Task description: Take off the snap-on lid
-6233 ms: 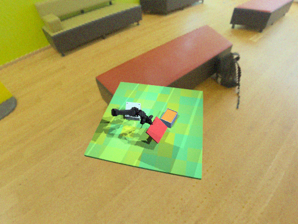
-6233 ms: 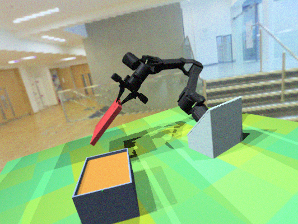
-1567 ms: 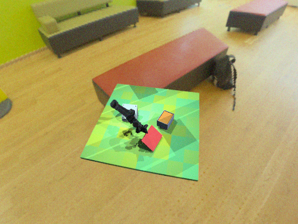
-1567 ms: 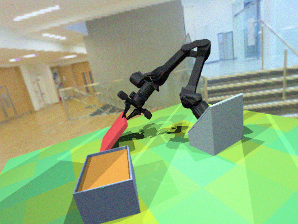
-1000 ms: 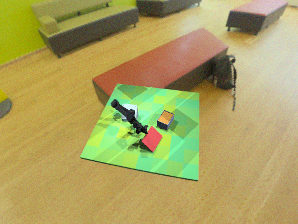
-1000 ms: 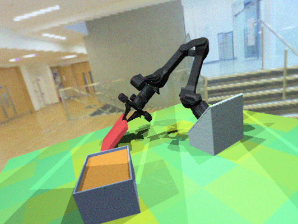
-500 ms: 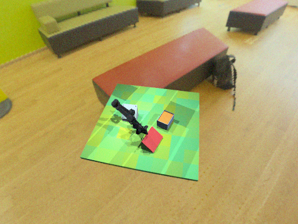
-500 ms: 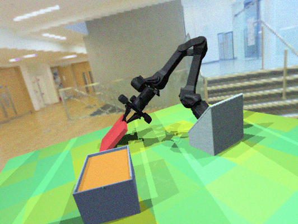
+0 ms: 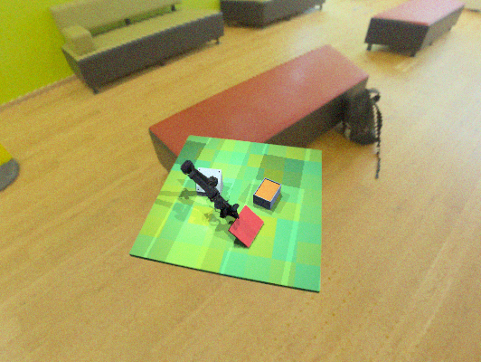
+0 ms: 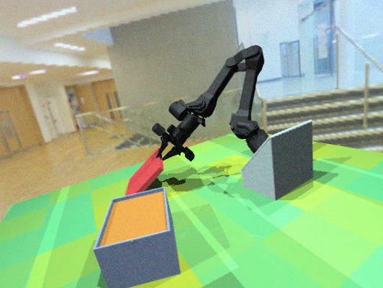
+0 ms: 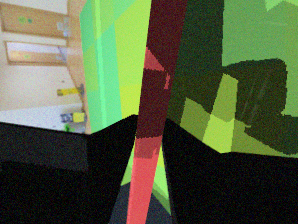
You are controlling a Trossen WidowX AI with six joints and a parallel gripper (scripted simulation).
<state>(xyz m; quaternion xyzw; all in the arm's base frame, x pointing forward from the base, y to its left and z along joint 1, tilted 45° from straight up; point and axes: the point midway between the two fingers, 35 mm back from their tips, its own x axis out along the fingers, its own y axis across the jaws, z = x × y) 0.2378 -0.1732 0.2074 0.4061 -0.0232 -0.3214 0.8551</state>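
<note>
The red lid lies 70 mm ahead of my gripper tip, 50 mm below it and 20 mm to the right of it. From my gripper tip the other things lie so: storage box (300 mm to the left, 160 mm ahead, 60 mm below).
</note>
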